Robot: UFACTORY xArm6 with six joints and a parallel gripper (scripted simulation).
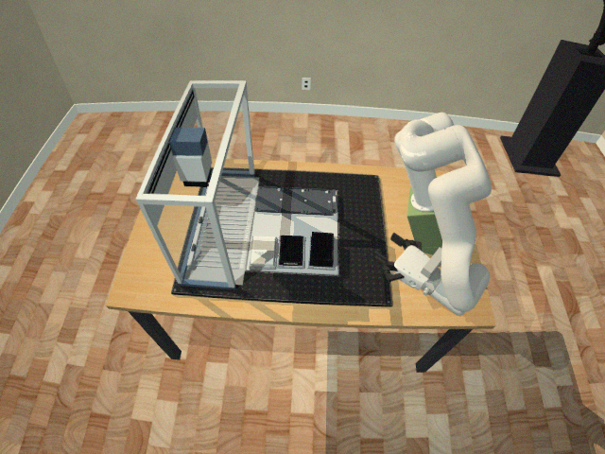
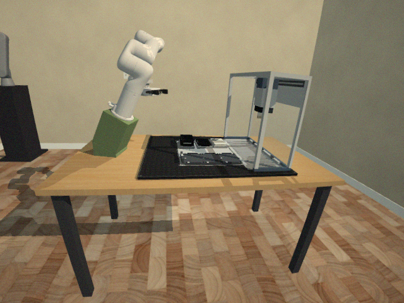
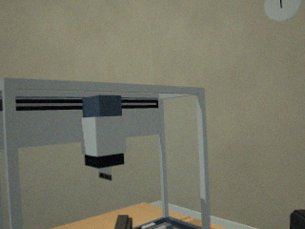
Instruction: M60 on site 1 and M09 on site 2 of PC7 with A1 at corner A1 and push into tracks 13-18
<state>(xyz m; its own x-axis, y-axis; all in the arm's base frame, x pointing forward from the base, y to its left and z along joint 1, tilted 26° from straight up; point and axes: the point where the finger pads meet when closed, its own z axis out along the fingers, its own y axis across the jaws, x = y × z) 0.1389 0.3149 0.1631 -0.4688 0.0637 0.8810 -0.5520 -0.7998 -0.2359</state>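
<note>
Now: the nest S1 170 mm ahead of my hand, 180 mm to the right of it and 320 mm below it. Round my hand: plate nest: 390 mm ahead, 160 mm to the right, 320 mm below; then apron: 280 mm ahead, 290 mm to the right, 330 mm below; then black 96-well plate: 280 mm ahead, 170 mm to the right, 310 mm below.
</note>
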